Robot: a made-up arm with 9 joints.
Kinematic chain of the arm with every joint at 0, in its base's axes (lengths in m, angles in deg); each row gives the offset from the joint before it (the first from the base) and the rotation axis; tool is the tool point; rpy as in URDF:
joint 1: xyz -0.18 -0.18 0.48 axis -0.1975 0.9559 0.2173
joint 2: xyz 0 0.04 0 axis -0.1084 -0.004 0.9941
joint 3: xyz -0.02 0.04 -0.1 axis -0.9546 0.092 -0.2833
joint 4: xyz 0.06 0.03 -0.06 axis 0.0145 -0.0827 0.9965
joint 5: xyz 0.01 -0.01 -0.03 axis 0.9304 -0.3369 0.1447
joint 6: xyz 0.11 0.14 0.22 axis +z
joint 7: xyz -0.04 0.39 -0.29 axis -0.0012 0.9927 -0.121
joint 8: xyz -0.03 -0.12 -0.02 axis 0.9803 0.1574 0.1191
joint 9: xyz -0.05 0 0.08 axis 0.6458 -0.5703 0.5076
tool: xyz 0.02 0.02 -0.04 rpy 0.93 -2.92 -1
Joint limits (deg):
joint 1: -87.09..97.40
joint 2: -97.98..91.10
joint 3: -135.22..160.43
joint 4: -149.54..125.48
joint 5: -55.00..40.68
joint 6: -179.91..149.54
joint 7: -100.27..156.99
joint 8: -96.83..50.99
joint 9: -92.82..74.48
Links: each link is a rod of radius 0.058 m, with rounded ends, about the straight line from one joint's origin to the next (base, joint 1, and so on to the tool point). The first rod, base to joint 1, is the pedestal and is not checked.
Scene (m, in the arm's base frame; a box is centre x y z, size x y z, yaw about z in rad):
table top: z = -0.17
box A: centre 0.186 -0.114 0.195 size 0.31 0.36 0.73 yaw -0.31
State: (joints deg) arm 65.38 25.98 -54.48 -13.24 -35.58 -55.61 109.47 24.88 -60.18
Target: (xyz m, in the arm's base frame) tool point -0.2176 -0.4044 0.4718
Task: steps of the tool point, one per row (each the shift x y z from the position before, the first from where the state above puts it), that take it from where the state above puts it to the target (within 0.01 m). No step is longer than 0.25 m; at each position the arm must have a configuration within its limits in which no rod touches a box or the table.
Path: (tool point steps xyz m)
1: -0.0857 -0.1132 -0.1385
2: -0.0715 -0.1767 -0.0682
3: -0.0294 -0.1994 0.0136
4: 0.0273 -0.1752 0.0837
5: 0.0790 -0.1123 0.1241
6: 0.1142 -0.0254 0.0151
7: 0.0913 0.0089 0.0564
8: 0.0531 0.0416 0.0729

